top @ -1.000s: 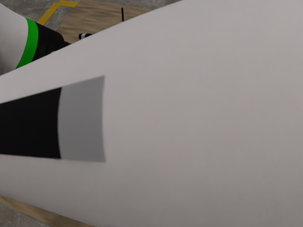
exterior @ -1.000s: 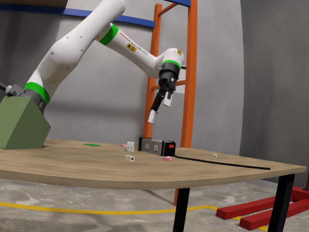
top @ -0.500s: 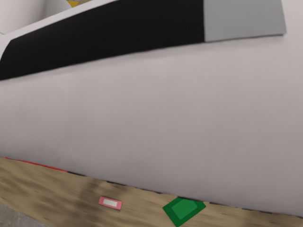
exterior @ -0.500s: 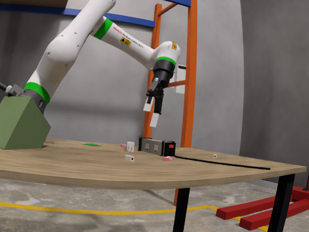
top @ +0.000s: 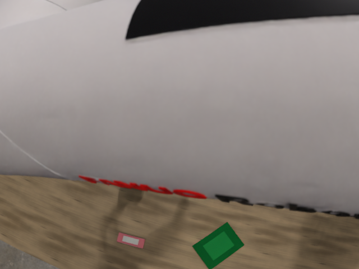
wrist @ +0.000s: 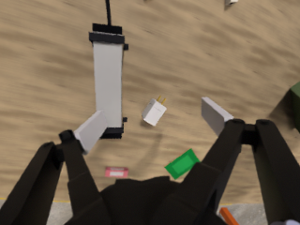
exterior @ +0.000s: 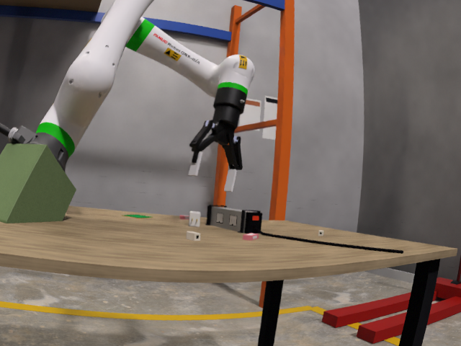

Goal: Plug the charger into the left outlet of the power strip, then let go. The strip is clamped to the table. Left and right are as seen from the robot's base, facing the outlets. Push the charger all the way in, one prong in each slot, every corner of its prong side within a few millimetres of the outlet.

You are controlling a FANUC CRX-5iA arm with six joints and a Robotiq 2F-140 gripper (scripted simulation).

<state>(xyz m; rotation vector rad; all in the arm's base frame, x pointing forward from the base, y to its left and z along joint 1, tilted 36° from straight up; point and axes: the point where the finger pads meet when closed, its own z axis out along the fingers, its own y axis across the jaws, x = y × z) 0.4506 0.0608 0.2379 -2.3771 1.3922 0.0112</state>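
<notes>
The white charger is 4 cm behind my hand, 1 cm to the left of it and 11 cm below it. Round my hand: red switch (11 cm ahead, 9 cm to the right, 9 cm below).
</notes>
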